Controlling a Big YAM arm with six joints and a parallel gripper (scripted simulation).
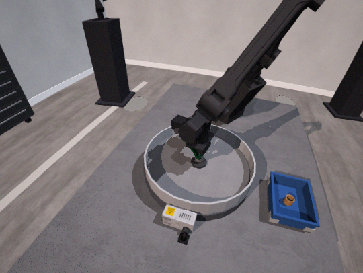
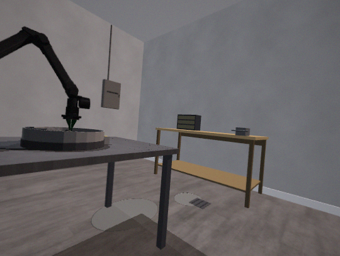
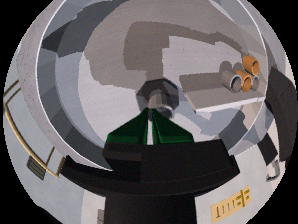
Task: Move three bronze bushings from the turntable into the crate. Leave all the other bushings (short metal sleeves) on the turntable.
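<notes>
Now: hand 10 mm past the round turntable and 40 mm above it. From my hand the other things lie so: blue crate (80 mm ahead, 350 mm to the left, 70 mm below).
</notes>
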